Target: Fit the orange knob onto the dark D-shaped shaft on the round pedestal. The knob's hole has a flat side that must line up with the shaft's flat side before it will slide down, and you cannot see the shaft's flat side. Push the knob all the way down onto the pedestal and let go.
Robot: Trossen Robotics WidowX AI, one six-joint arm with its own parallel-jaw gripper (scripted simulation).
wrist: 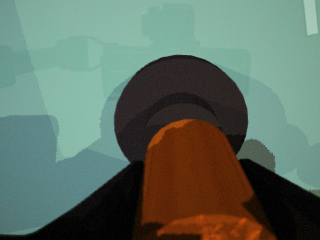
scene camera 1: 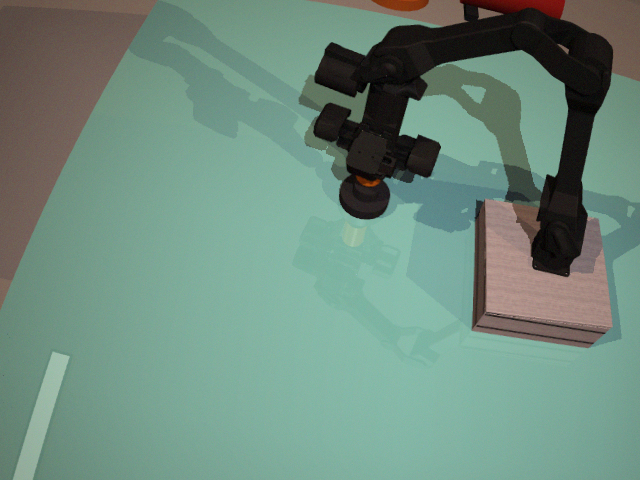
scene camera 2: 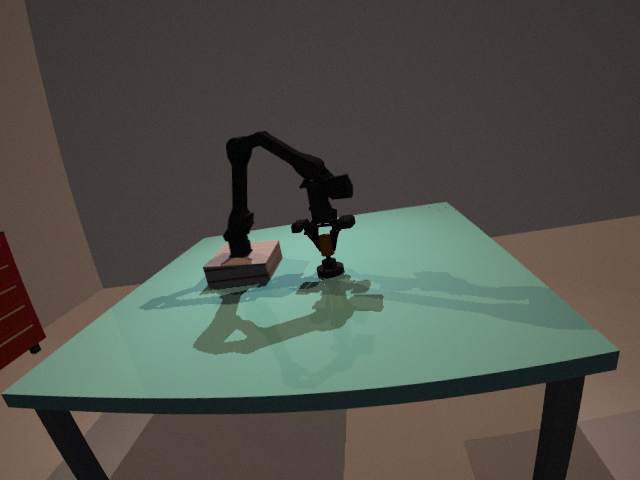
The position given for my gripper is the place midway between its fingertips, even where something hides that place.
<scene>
My gripper [scene camera 1: 369,173] holds an orange knob [wrist: 191,176]. Further things: a dark round pedestal [wrist: 173,88].
My gripper also shows in the wrist view [wrist: 190,169] and in scene camera 2 [scene camera 2: 327,250].
</scene>
